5 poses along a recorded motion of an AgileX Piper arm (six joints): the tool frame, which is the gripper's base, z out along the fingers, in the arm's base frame.
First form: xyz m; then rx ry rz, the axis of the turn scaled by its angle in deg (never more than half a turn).
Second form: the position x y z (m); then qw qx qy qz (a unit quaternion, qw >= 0). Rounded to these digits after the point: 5 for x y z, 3 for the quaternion.
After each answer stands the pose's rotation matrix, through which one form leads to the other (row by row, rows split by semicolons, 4 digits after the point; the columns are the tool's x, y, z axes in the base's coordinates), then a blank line. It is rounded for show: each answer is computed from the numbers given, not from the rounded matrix.
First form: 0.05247 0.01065 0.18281 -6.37 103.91 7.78
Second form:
0.05247 0.01065 0.18281 0.613 -0.048 0.786 0.059
-0.2440 -0.1480 0.9584; -0.0036 0.9884 0.1517; -0.9698 0.0335 -0.2417

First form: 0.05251 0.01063 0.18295 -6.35 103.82 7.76
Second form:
0.05251 0.01063 0.18295 0.614 -0.048 0.786 0.059
-0.2424 -0.1477 0.9589; -0.0035 0.9885 0.1513; -0.9702 0.0334 -0.2401

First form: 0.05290 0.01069 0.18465 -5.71 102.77 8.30
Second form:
0.05290 0.01069 0.18465 0.621 -0.043 0.780 0.063
-0.2257 -0.1459 0.9632; 0.0106 0.9883 0.1522; -0.9741 0.0445 -0.2215

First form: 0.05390 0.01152 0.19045 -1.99 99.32 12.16
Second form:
0.05390 0.01152 0.19045 0.642 -0.015 0.761 0.093
-0.1746 -0.1428 0.9742; 0.0964 0.9822 0.1613; -0.9799 0.1221 -0.1577

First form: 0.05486 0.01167 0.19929 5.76 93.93 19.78
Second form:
0.05486 0.01167 0.19929 0.668 0.045 0.727 0.153
-0.1034 -0.1397 0.9848; 0.2693 0.9492 0.1629; -0.9575 0.2820 -0.0605

